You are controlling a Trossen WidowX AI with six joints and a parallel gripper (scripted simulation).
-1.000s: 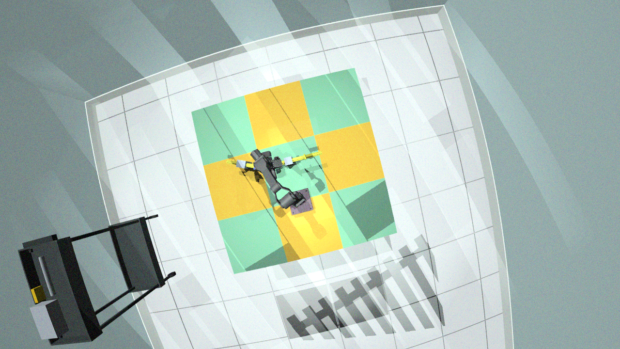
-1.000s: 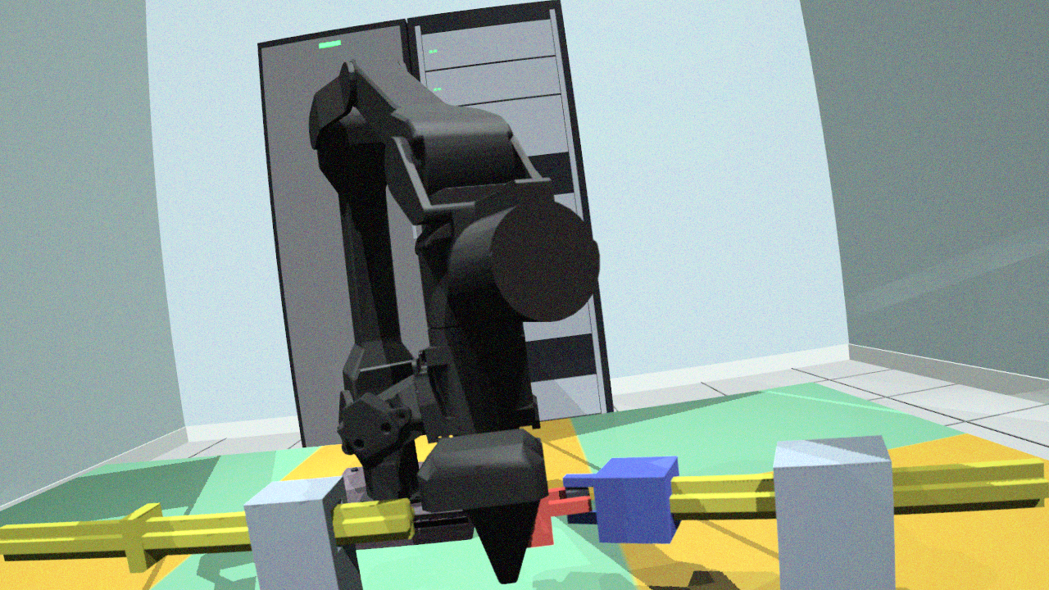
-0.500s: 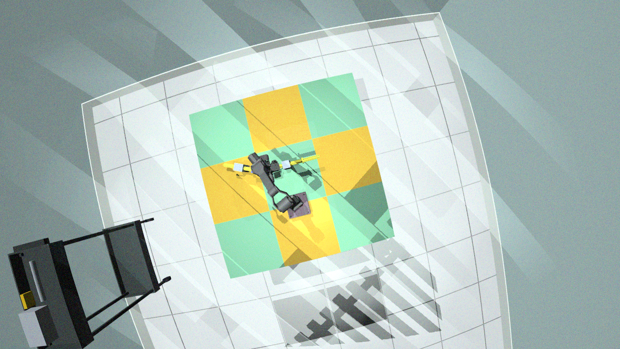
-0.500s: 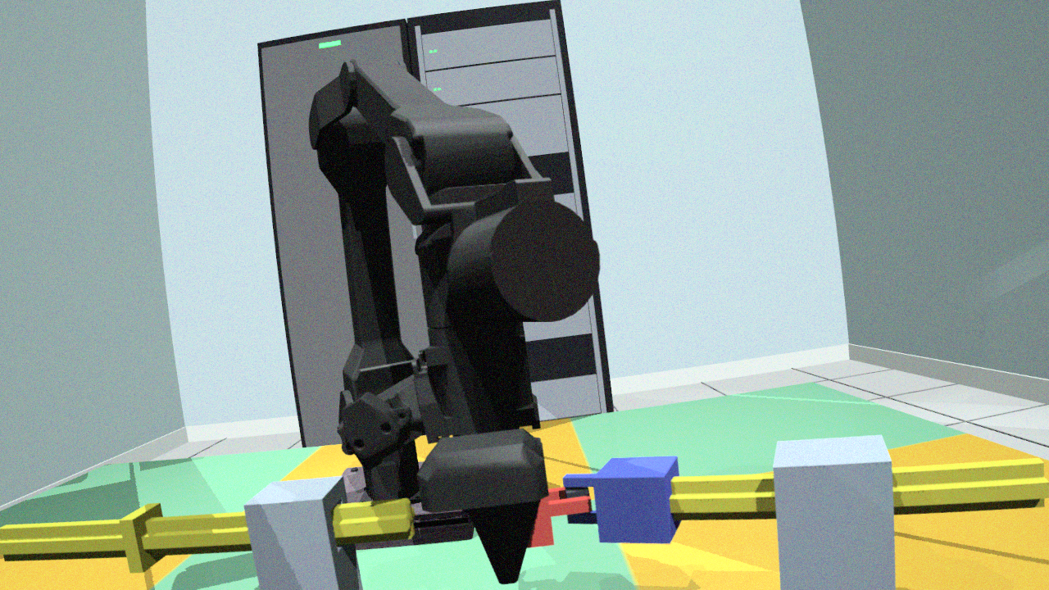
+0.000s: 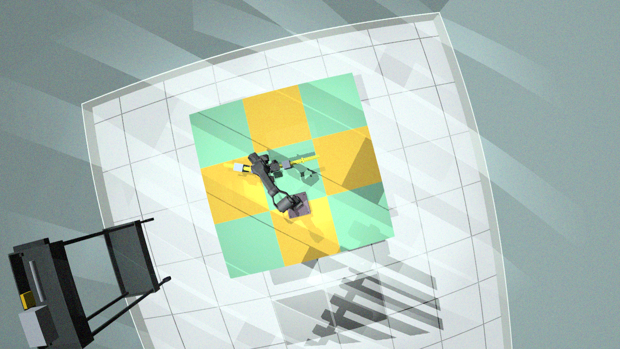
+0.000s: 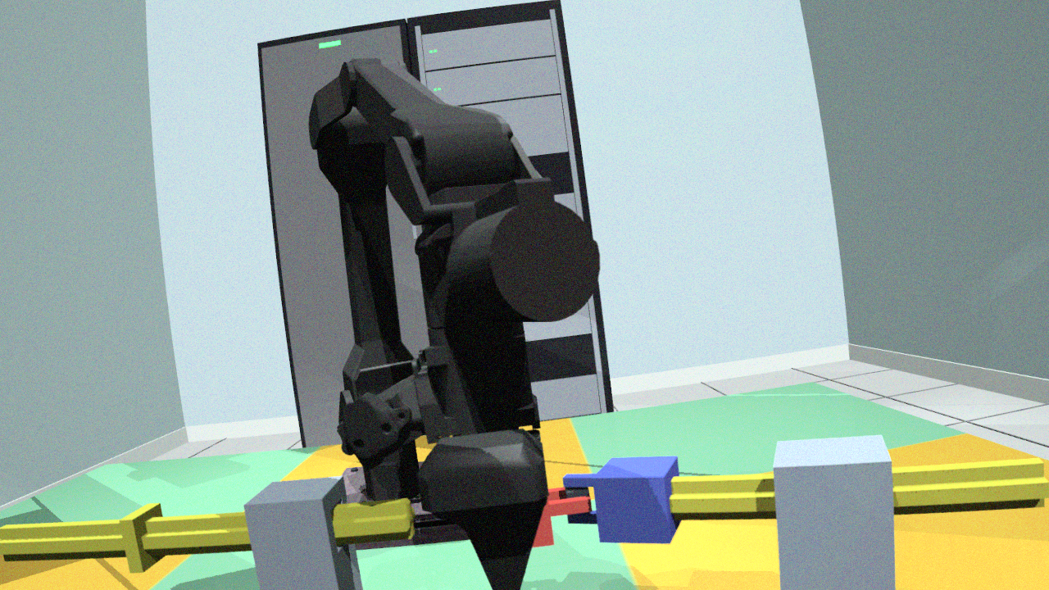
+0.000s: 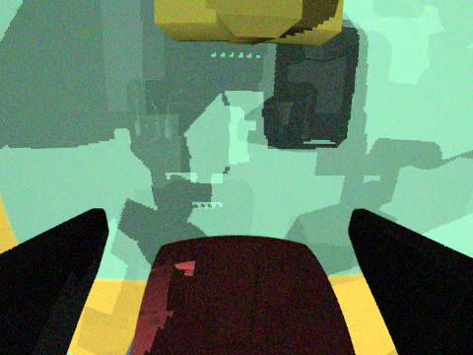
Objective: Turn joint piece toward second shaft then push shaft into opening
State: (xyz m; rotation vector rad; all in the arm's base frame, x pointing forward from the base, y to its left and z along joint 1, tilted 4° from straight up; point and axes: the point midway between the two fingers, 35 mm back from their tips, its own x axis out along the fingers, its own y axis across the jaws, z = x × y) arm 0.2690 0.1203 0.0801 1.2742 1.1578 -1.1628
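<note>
My gripper tip is 40 mm below the red square joint piece and 20 mm to the right of it.
</note>
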